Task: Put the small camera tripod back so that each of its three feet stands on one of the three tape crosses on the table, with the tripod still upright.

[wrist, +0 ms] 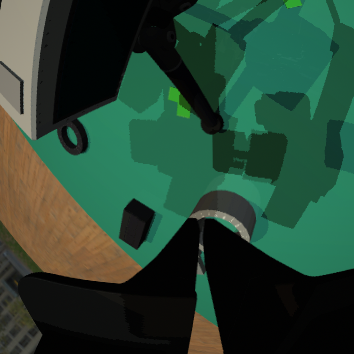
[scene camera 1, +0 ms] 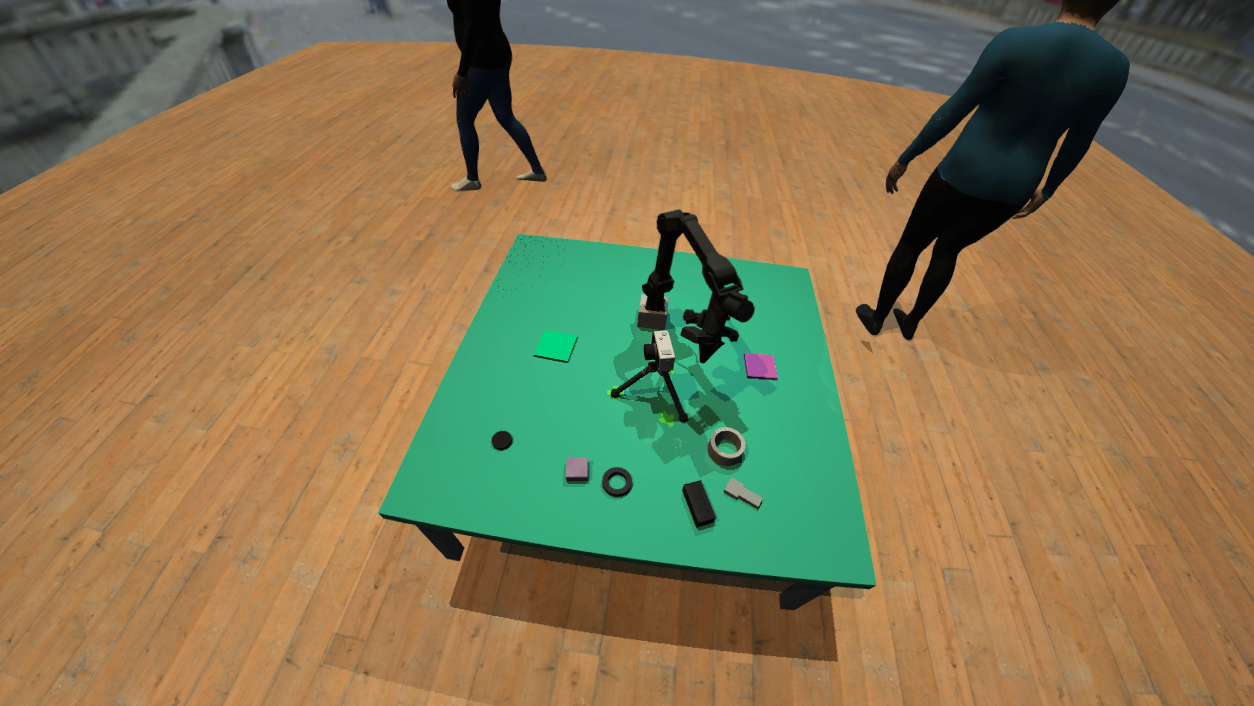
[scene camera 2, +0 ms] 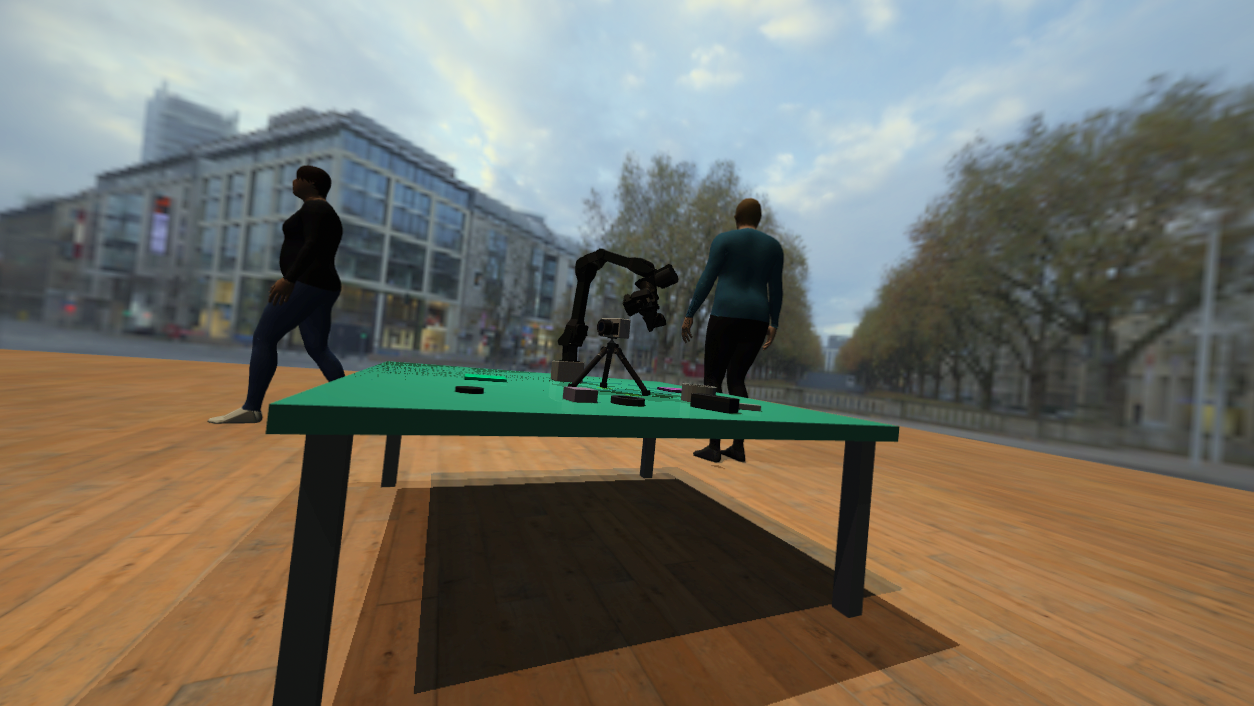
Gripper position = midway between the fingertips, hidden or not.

Observation:
My gripper (scene camera 1: 702,362) is shut and holds nothing.
My gripper shows as well in the wrist view (wrist: 199,226) and in scene camera 2 (scene camera 2: 650,330).

